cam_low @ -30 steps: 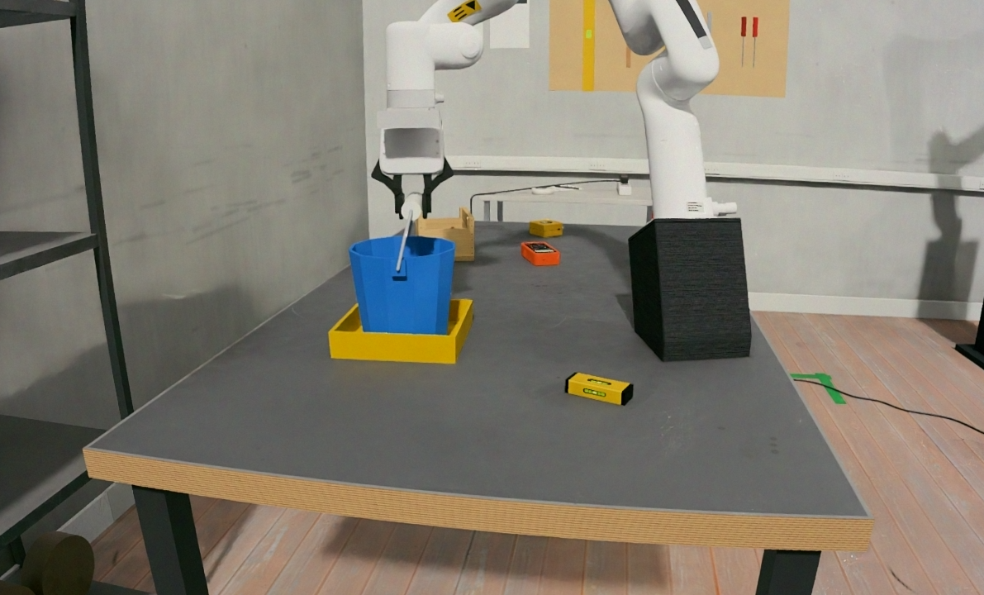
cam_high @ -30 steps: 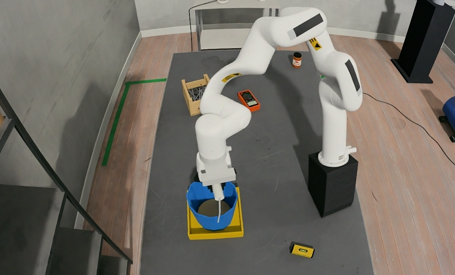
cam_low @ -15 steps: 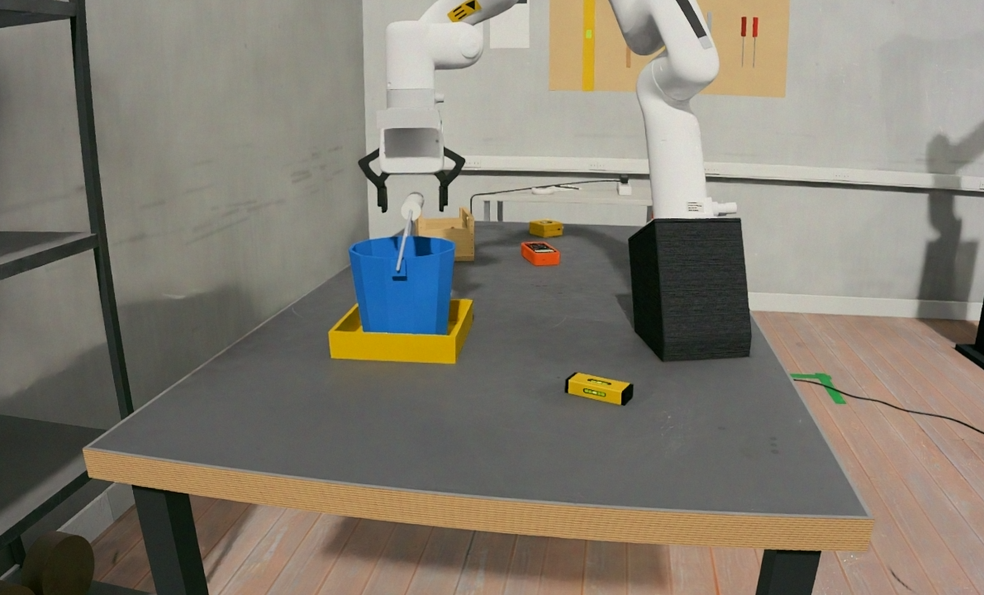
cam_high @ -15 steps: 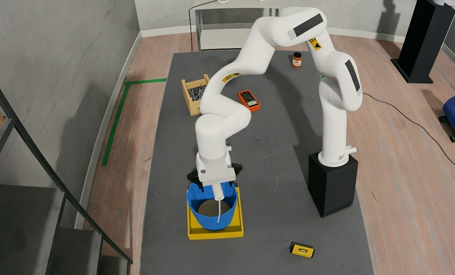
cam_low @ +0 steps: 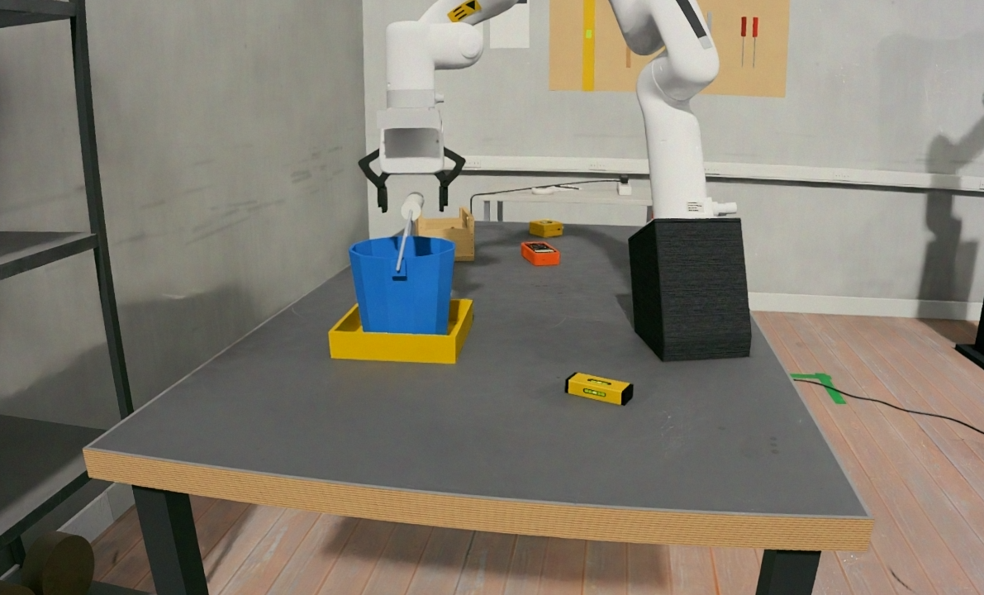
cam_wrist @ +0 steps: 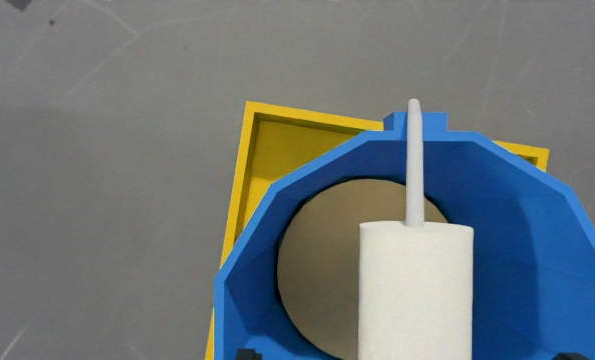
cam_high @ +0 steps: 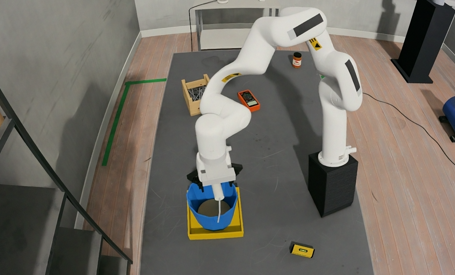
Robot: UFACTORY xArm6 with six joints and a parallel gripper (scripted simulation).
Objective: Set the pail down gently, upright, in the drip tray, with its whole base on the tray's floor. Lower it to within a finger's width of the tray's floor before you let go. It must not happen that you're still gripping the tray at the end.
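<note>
Right now my hand is 1 cm short of the white bail handle and 3 cm above it. Also, from my hand: blue pail 1 cm ahead, 9 cm below; then yellow spirit level 29 cm behind, 20 cm to the left, 22 cm below; then yellow drip tray 2 cm ahead, 21 cm below.
</note>
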